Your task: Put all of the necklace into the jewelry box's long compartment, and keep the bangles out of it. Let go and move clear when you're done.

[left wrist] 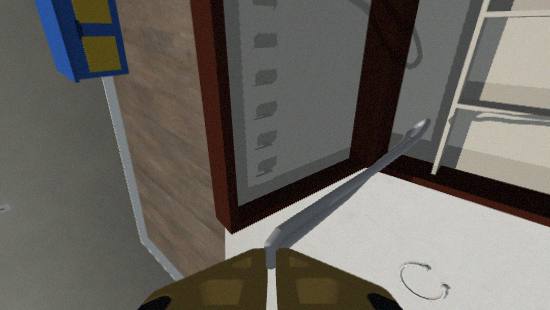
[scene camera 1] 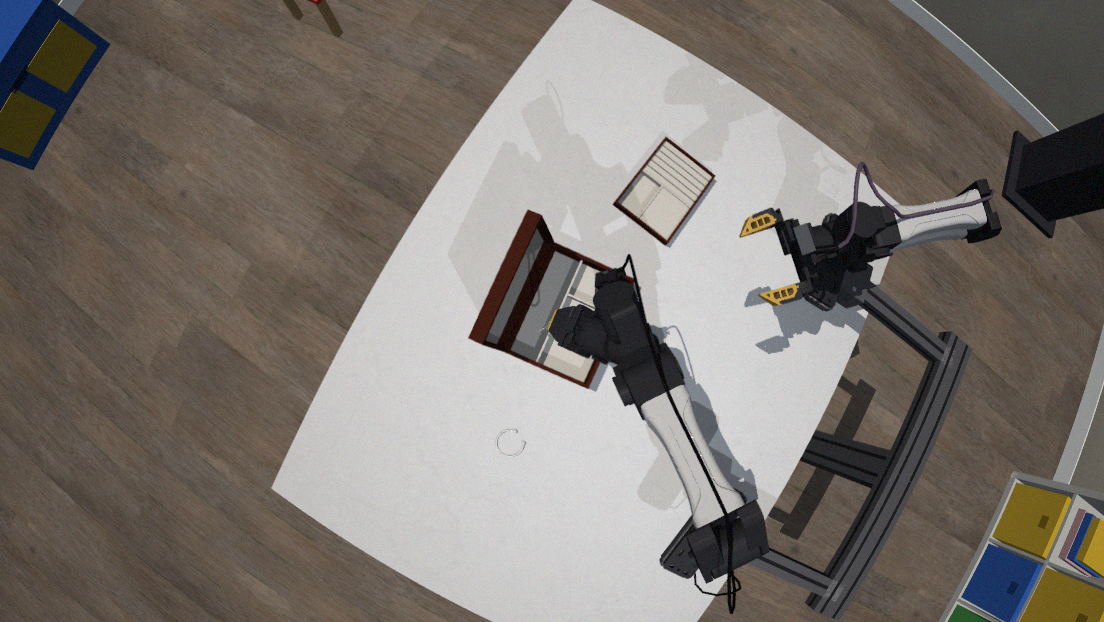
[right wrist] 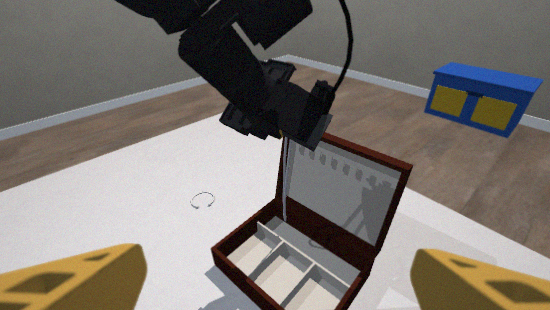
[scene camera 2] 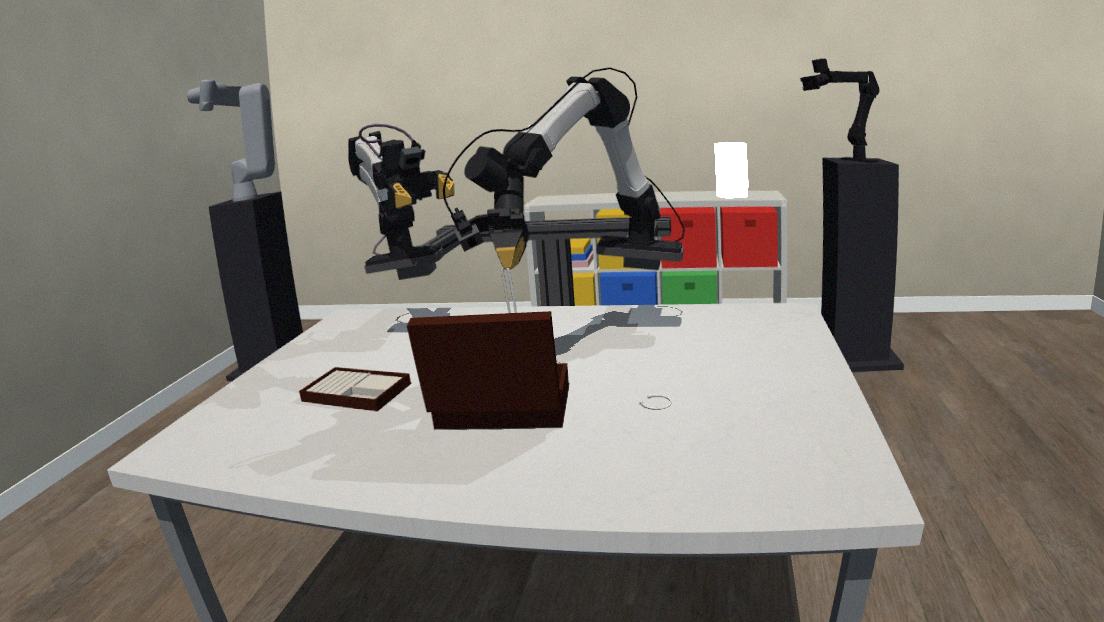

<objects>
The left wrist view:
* my left gripper: 271, 260
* jewelry box: 340, 91
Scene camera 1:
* my left gripper: 552, 321
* my right gripper: 749, 265
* jewelry box: 535, 277
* shallow tray: 681, 178
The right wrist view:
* my left gripper: 286, 127
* my right gripper: 278, 259
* jewelry box: 337, 198
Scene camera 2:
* my left gripper: 507, 268
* jewelry box: 471, 366
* shallow tray: 341, 381
</objects>
